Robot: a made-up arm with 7 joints. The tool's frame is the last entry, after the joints.
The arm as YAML. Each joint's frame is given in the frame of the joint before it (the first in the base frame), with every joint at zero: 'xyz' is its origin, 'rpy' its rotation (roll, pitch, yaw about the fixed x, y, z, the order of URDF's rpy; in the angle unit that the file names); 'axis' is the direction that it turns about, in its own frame. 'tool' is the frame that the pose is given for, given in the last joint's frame.
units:
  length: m
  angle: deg
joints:
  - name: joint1
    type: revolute
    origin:
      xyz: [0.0, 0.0, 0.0]
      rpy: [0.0, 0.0, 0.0]
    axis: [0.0, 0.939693, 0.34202]
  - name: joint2
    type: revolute
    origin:
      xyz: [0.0, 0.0, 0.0]
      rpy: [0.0, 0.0, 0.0]
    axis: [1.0, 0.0, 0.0]
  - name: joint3
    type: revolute
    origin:
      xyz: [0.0, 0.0, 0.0]
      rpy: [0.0, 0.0, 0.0]
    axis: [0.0, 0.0, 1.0]
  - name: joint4
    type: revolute
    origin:
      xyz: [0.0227, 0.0, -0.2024]
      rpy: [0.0, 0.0, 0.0]
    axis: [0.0, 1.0, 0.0]
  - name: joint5
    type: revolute
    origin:
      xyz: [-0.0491, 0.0, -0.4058]
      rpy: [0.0, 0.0, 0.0]
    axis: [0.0, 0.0, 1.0]
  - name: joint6
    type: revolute
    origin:
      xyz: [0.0, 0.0, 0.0]
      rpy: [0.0, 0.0, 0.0]
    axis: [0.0, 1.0, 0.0]
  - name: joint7
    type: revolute
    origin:
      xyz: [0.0, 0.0, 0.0]
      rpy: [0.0, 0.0, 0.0]
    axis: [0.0, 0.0, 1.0]
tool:
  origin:
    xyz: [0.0, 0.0, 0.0]
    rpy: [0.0, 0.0, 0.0]
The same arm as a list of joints. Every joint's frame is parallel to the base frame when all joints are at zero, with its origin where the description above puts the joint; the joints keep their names.
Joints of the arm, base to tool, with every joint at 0 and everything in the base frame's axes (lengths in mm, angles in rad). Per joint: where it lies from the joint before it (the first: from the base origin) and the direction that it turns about. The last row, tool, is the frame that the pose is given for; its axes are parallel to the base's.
joint1: axis 0 0.9397 0.342 origin 0.0 0.0 0.0
joint2: axis +x origin 0.0 0.0 0.0
joint3: axis +z origin 0.0 0.0 0.0
joint4: axis +y origin 22.7 0.0 -202.4
joint5: axis +z origin -49.1 0.0 -405.8
joint6: axis +y origin 0.0 0.0 0.0
joint7: axis +z origin 0.0 0.0 0.0
tool: origin 0.0 0.0 0.0

